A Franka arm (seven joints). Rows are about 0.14 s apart.
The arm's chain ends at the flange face. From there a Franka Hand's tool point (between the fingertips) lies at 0.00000 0.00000 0.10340 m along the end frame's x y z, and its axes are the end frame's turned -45 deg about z.
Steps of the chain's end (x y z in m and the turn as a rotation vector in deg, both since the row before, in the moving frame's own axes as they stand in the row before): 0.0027, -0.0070, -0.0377, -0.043, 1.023, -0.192; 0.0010, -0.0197, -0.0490, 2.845, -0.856, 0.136; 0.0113, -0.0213, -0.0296, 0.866, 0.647, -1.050; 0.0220, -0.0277, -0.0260, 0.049, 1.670, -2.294; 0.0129, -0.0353, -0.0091, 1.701, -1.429, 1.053
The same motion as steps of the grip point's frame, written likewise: 0.0081, -0.0017, -0.0377, -0.754, 0.693, -0.192; 0.0172, -0.0179, -0.0491, 2.617, 1.406, 0.136; 0.0250, -0.0074, -0.0296, 0.155, 1.070, -1.050; 0.0374, -0.0020, -0.0260, -1.146, 1.216, -2.294; 0.0345, -0.0198, -0.0092, 2.213, 0.192, 1.053
